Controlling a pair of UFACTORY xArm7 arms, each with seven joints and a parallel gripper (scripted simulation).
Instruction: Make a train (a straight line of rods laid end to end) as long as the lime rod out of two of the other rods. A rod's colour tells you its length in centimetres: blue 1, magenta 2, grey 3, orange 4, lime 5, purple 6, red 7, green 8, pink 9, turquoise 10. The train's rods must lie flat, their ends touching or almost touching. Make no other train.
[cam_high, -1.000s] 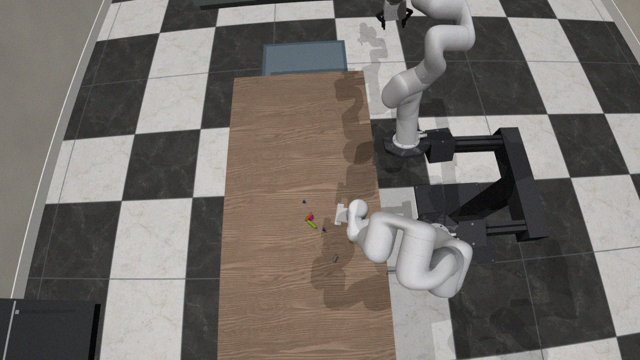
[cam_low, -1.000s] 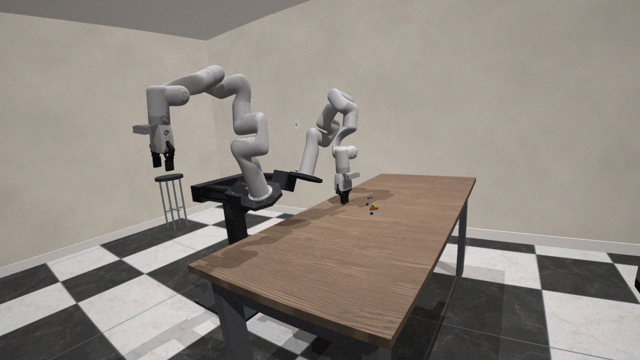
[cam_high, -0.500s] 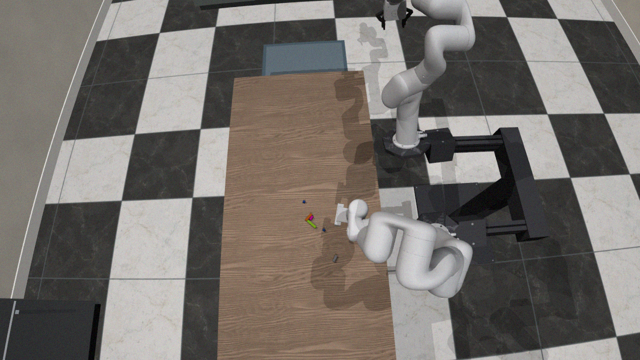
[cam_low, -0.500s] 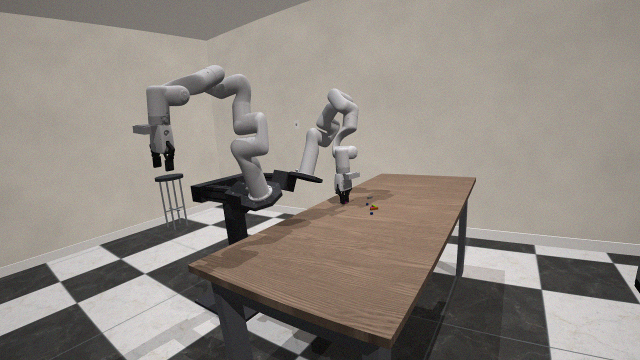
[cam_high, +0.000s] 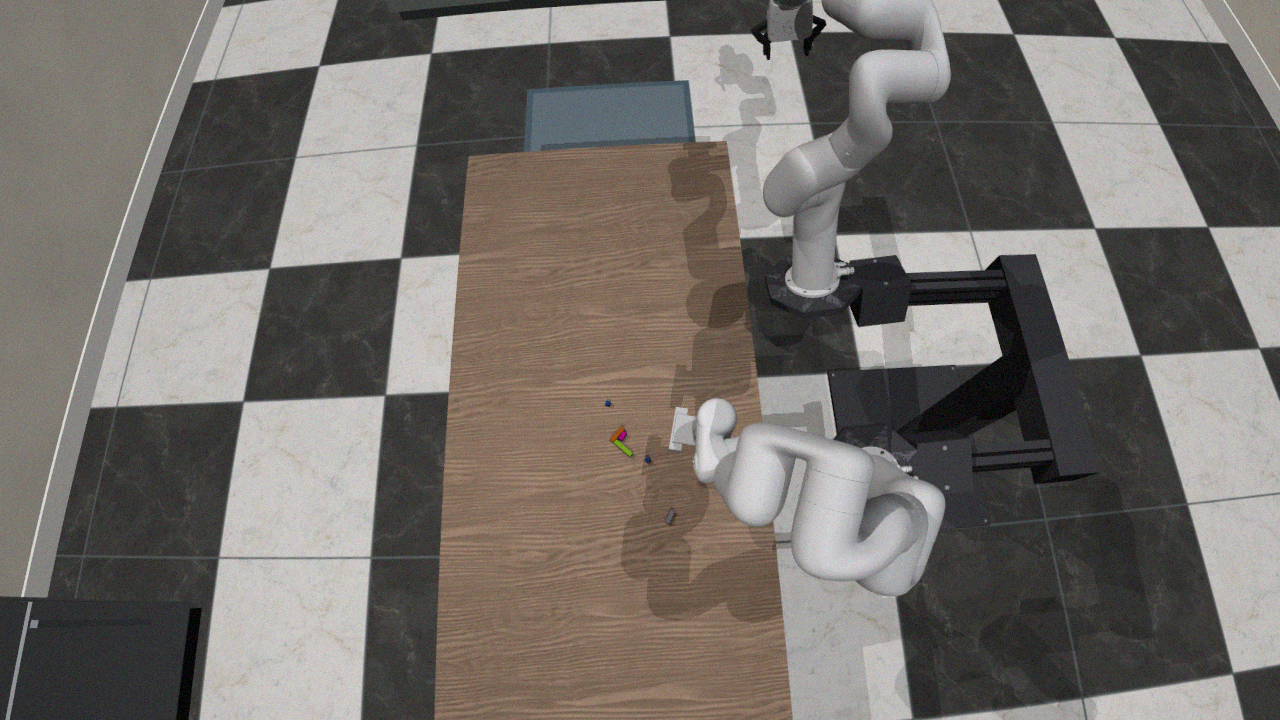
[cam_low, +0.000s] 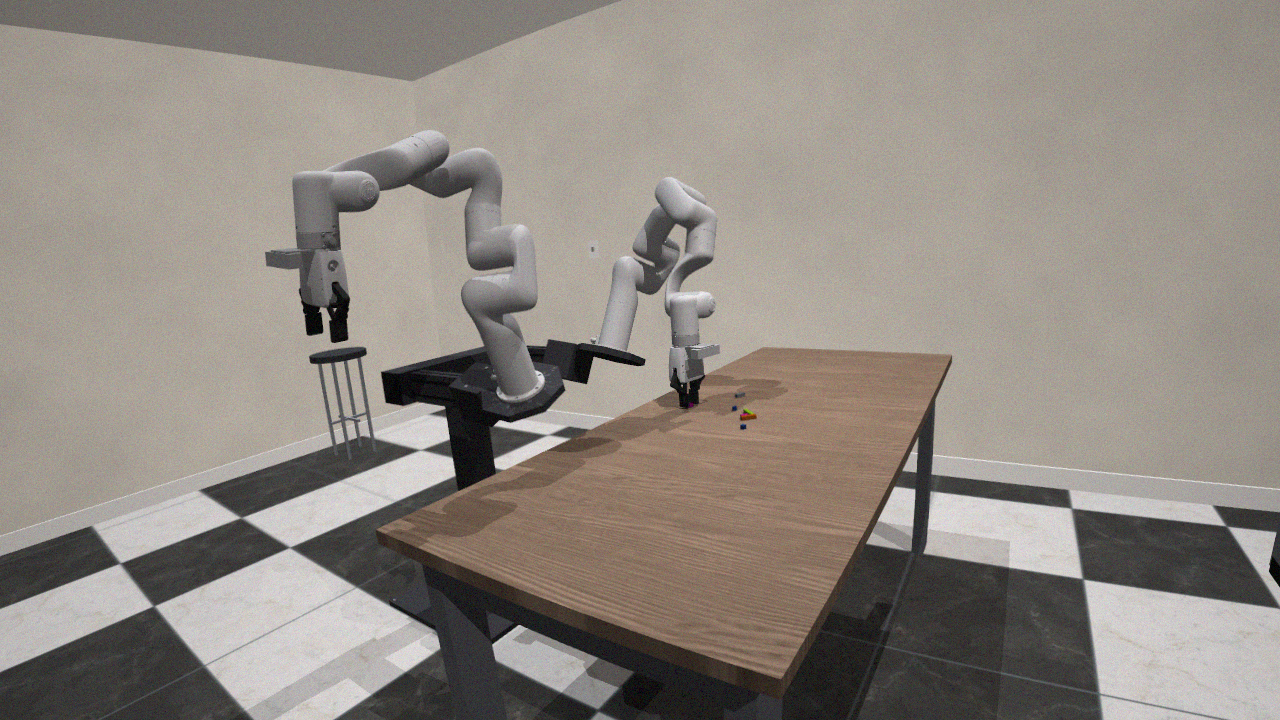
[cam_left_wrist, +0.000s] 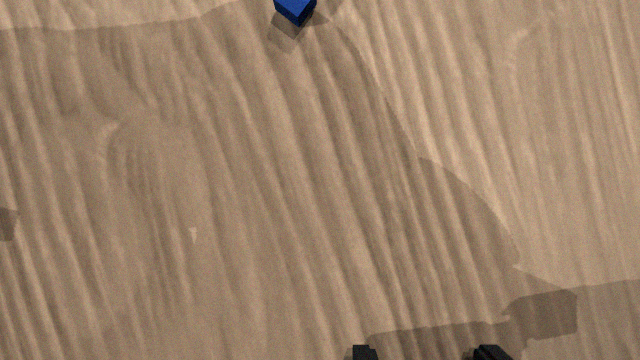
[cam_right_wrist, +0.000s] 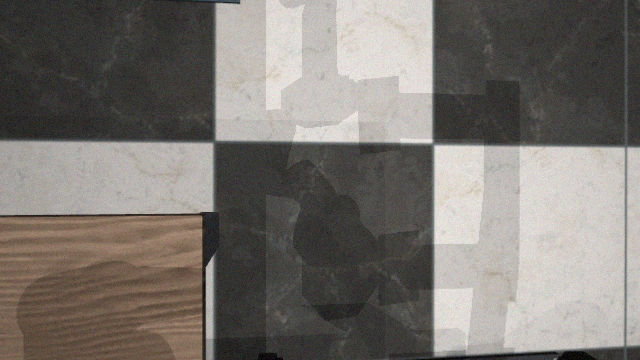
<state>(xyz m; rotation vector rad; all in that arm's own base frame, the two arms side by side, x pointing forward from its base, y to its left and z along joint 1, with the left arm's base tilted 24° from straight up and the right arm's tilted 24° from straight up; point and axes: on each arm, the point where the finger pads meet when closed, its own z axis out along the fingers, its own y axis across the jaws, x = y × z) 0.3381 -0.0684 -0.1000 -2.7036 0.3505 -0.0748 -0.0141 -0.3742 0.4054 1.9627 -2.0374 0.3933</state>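
Now: left hand 110 mm short of the grey rod, 130 mm to the right of it and 20 mm above it. The rest, counted from my left hand: lime rod (180 mm ahead, 40 mm to the right, 20 mm below); then orange rod (190 mm ahead, 70 mm to the right, 20 mm below).
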